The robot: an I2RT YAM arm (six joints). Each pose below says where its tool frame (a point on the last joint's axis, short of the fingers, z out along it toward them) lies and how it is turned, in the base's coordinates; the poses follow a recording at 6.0 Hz.
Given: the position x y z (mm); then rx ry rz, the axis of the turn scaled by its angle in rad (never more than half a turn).
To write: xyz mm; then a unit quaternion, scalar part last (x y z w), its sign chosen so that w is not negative. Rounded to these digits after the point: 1 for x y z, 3 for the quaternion.
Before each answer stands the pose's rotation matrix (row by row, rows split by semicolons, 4 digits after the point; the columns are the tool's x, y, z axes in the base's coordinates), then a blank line. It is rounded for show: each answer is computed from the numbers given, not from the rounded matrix.
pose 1, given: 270.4 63.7 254.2 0.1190 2.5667 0.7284
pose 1, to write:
-0.8874 -0.0427 0.4590; 0.2047 0.8556 0.4755; -0.4130 0.5159 -0.7505

270.4 63.7 254.2 0.043 0.935 0.265 0.233
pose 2, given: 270.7 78.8 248.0 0.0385 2.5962 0.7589
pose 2, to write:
-0.9059 -0.0926 0.4133; 0.1446 0.8496 0.5072; -0.3981 0.5193 -0.7562

270.7 78.8 248.0 0.014 0.937 0.274 0.217
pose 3, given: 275.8 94.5 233.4 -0.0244 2.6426 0.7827
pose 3, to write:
-0.9265 -0.1231 0.3556; 0.0904 0.8445 0.5279; -0.3653 0.5213 -0.7713

275.8 94.5 233.4 -0.009 0.941 0.279 0.192
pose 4, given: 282.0 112.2 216.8 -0.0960 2.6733 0.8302
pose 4, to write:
-0.9402 -0.1626 0.2992; 0.0355 0.8271 0.5610; -0.3387 0.5381 -0.7719

282.0 112.2 216.8 -0.034 0.941 0.292 0.170
